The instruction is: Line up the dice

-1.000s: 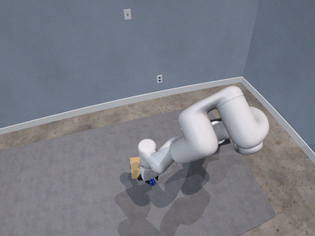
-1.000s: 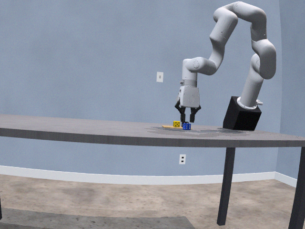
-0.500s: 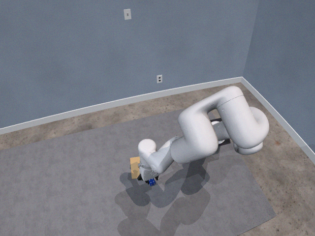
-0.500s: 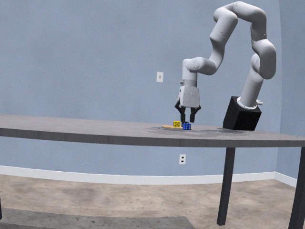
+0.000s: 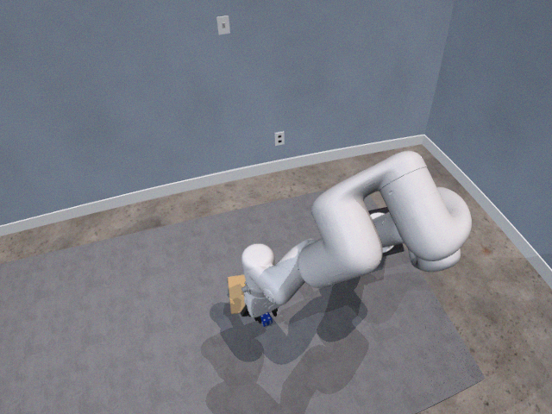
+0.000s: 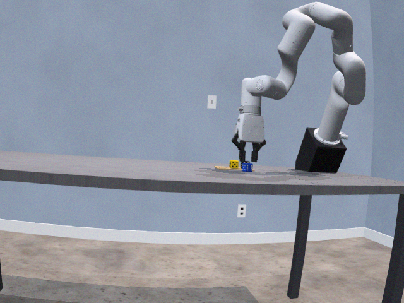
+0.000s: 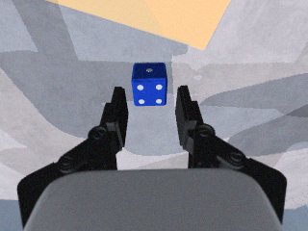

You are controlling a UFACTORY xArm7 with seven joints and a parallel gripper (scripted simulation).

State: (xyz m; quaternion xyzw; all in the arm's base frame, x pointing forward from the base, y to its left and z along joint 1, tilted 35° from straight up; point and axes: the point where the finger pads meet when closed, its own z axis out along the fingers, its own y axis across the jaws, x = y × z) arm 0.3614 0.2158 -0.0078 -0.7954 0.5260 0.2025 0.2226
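Right now my hand is 40 mm above the blue die. Also, from my hand: tan mat (40 mm ahead, 110 mm to the right, 50 mm below); then black die (120 mm to the right, 40 mm below); then yellow die (40 mm ahead, 110 mm to the right, 40 mm below).
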